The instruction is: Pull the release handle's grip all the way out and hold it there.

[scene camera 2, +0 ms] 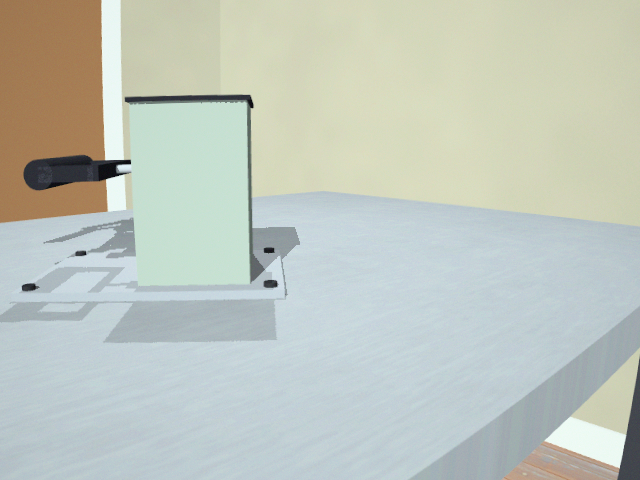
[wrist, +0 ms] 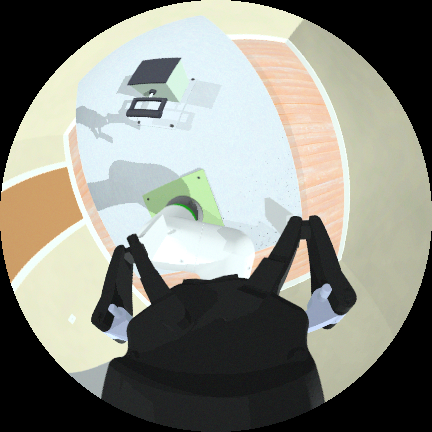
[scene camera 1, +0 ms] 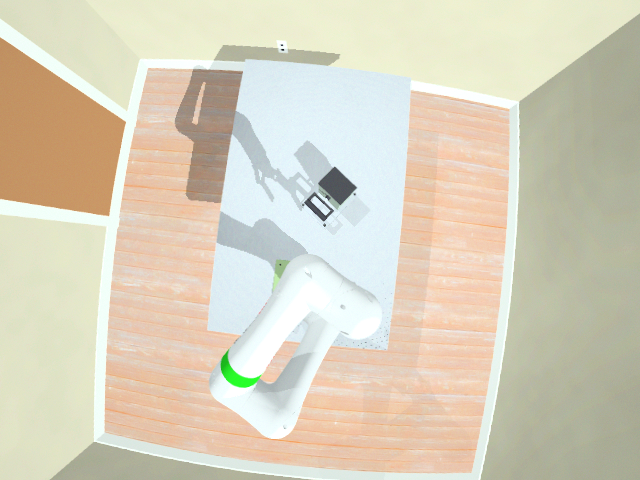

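Observation:
The release handle's grip, a black rectangular frame, stands out from one side of a pale green box with a dark top. A short light rod joins it to the box; part of the rod shows in the scene camera 2 view. My gripper is open, with its fingers wide apart and nothing between them. It is well away from the grip, which lies far ahead at the upper left in the wrist view. The gripper does not show in either scene camera view.
The box stands on a clear plate with black corner knobs on the light grey table. My white arm rises from a green base plate near the table's near end.

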